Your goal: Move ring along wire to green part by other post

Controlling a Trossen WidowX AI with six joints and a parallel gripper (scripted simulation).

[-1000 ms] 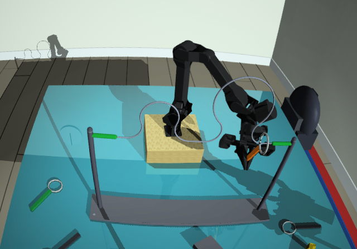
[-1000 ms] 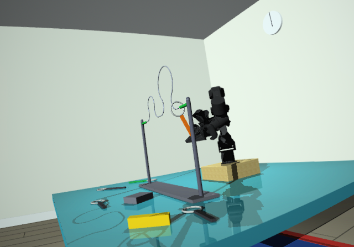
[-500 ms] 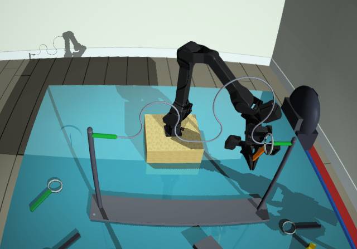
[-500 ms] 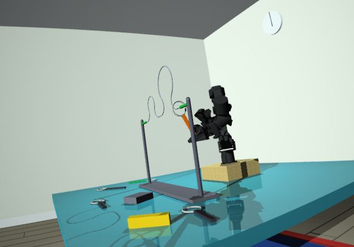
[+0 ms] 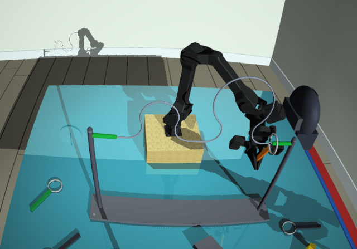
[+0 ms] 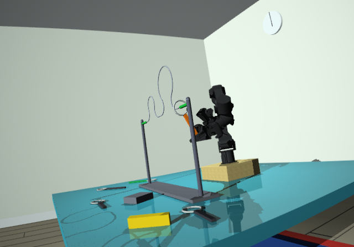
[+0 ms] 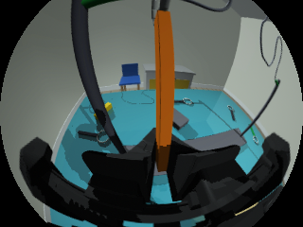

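Now: gripper tip 90 mm below the ring with orange handle. Round my gripper tip: grey block 180 mm ahead, 150 mm to the right, 200 mm below; yellow block 300 mm ahead, 200 mm to the left, 200 mm below.
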